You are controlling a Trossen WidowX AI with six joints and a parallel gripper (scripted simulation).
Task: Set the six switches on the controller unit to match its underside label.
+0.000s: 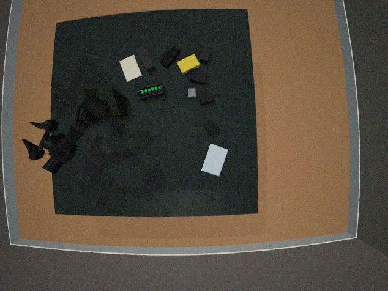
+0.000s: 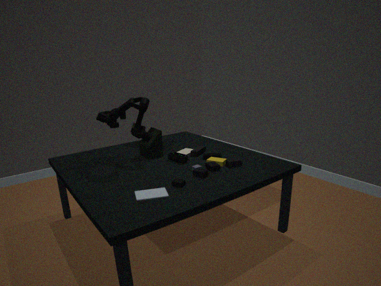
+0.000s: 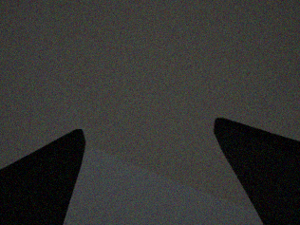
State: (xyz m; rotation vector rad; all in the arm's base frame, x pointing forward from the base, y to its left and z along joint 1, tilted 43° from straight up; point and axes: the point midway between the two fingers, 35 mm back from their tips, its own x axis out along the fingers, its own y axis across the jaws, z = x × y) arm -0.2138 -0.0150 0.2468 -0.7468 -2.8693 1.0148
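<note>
Right now the small grey square is 70 cm ahead of my gripper tip, 30 cm below it and 29 cm to the left of it. Round my gripper tip: pale blue card (86 cm ahead, 32 cm below, 9 cm to the right); cream card (43 cm to the left, 32 cm below, 31 cm ahead); yellow block (66 cm ahead, 46 cm to the left, 30 cm below).
</note>
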